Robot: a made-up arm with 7 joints.
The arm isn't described. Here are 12 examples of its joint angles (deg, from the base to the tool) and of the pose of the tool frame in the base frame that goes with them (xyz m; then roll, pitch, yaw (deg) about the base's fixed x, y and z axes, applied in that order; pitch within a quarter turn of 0, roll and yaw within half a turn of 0).
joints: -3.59 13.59 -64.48 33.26 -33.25 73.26 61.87
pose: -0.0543 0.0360 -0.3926 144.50 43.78 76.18
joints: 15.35 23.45 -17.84 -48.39 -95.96 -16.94 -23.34
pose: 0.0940 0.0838 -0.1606 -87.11 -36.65 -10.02
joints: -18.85 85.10 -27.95 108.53 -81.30 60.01 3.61
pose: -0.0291 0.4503 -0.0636 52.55 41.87 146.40
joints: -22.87 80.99 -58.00 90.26 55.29 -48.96 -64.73
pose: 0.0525 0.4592 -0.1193 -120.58 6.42 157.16
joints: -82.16 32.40 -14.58 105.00 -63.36 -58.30 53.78
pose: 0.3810 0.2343 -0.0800 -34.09 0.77 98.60
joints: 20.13 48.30 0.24 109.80 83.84 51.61 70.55
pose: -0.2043 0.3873 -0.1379 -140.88 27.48 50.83
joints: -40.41 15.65 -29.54 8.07 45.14 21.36 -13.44
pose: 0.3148 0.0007 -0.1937 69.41 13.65 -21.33
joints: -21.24 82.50 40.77 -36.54 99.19 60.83 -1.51
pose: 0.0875 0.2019 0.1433 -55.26 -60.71 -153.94
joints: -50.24 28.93 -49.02 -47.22 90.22 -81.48 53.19
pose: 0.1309 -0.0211 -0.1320 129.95 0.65 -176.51
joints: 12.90 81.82 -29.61 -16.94 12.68 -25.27 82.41
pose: 0.0925 0.2092 -0.1873 52.41 -31.79 -9.49
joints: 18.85 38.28 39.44 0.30 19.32 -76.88 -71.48
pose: 0.0605 0.2630 -0.1398 76.60 51.45 -53.03
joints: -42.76 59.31 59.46 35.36 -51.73 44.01 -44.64
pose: 0.2234 0.4065 -0.0240 -35.05 -27.07 -4.71
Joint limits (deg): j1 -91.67..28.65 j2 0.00..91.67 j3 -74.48..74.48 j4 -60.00..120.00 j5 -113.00..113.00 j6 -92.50..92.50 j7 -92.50..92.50
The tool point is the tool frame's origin. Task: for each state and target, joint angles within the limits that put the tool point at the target. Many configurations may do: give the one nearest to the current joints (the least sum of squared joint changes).
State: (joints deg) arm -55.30 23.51 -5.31 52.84 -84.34 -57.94 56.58
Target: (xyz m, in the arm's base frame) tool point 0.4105 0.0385 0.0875
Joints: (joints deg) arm -91.59 15.89 -10.99 43.79 -81.78 -52.28 56.58
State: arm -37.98 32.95 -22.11 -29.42 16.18 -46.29 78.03
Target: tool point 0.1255 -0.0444 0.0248
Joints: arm -67.54 6.84 -31.83 -45.42 18.01 -42.71 78.03
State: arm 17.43 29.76 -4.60 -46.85 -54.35 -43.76 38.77
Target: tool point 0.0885 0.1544 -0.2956
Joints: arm 13.28 21.51 -10.59 1.61 -61.44 -29.09 38.77
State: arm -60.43 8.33 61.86 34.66 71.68 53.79 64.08
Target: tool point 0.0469 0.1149 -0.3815
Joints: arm -27.80 0.00 74.48 66.53 65.14 91.45 64.08
